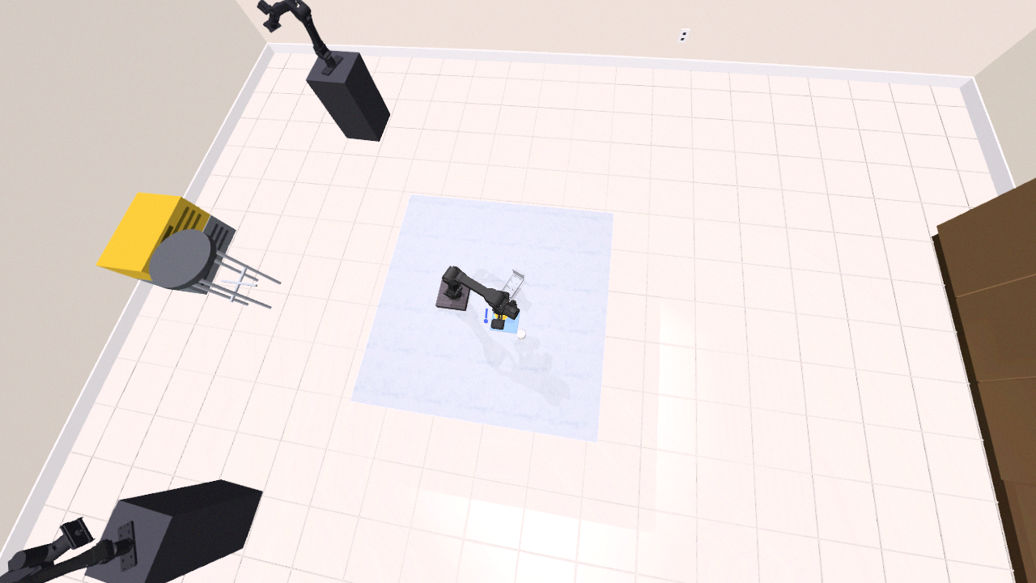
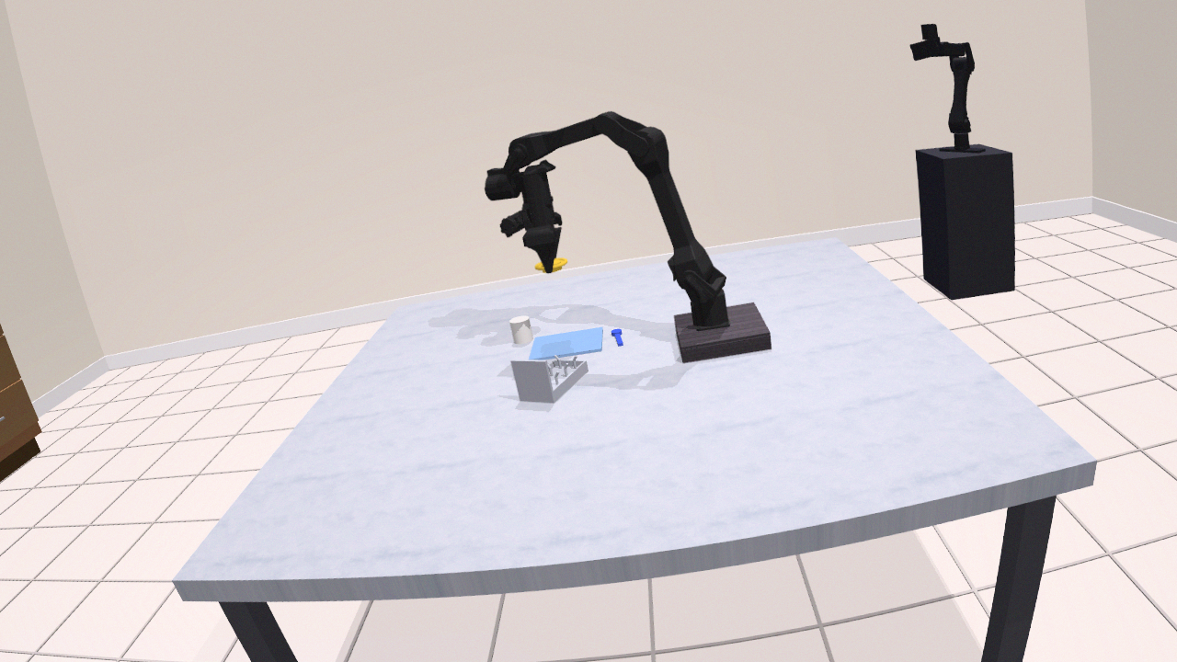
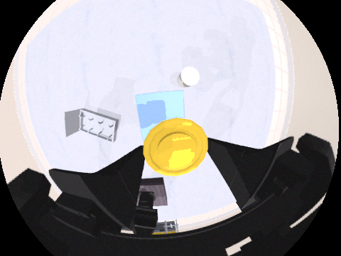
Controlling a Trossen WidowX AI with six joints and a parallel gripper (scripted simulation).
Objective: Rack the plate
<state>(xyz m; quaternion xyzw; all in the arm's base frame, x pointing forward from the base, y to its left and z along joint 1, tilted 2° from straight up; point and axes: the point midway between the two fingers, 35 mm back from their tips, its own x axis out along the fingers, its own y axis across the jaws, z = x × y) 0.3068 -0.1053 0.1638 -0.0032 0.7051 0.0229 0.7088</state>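
My gripper tip is now 220 mm to the right of the grey dish rack and 140 mm above it. Round my gripper tip: blue object (110 mm behind, 10 mm to the left, 160 mm below); white cup (100 mm ahead, 60 mm to the right, 140 mm below); yellow plate (10 mm above).
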